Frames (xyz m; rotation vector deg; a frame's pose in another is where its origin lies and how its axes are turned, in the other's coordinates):
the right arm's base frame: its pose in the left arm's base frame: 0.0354 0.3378 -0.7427 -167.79 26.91 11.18
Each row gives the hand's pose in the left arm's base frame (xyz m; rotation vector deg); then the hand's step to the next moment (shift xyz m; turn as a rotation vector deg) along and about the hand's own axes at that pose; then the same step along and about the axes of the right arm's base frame.
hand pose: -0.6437 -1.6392 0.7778 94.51 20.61 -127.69
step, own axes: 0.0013 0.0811 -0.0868 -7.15 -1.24 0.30
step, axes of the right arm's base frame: 0.1184 0.0057 0.0075 -0.58 -3.13 -6.53
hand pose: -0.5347 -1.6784 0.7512 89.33 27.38 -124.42
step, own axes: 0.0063 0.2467 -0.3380 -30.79 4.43 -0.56
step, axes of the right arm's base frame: 0.4064 -0.0732 0.0681 6.05 -8.56 -29.30
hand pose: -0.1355 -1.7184 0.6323 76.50 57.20 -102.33
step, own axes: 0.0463 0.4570 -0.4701 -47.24 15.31 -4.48
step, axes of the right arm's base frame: 0.5321 -0.3412 0.1801 18.30 -14.90 -43.92
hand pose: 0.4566 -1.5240 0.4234 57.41 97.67 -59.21
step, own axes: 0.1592 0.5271 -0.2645 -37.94 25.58 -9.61
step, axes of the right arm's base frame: 0.2429 -0.5090 0.2345 21.92 -24.48 -33.26
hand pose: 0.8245 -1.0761 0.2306 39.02 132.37 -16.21
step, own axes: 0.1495 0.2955 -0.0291 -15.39 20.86 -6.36
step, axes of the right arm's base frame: -0.0319 -0.3017 0.1359 9.80 -20.66 -13.77
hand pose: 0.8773 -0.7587 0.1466 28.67 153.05 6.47
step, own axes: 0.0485 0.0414 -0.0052 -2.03 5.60 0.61
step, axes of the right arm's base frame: -0.0435 -0.0419 0.0210 2.09 -5.58 -0.62
